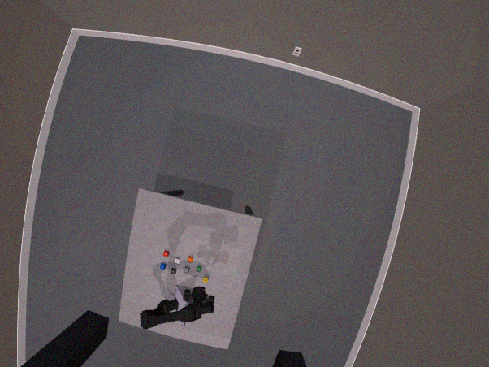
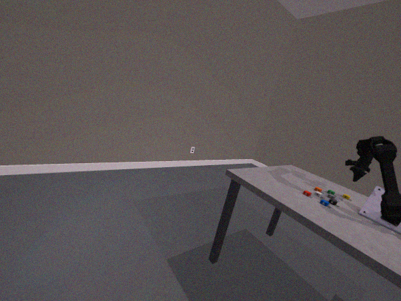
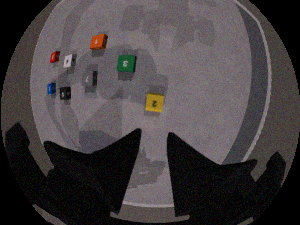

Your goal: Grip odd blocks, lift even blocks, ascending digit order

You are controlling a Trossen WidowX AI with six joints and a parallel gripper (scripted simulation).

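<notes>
Right now the green block is 11 cm below my gripper tip, 7 cm ahead of it and 6 cm to the left of it. From my gripper tip the other things lie so: yellow block 11 cm below; then dark block 24 cm to the left, 11 cm below; then orange block 14 cm to the left, 12 cm ahead, 11 cm below.
</notes>
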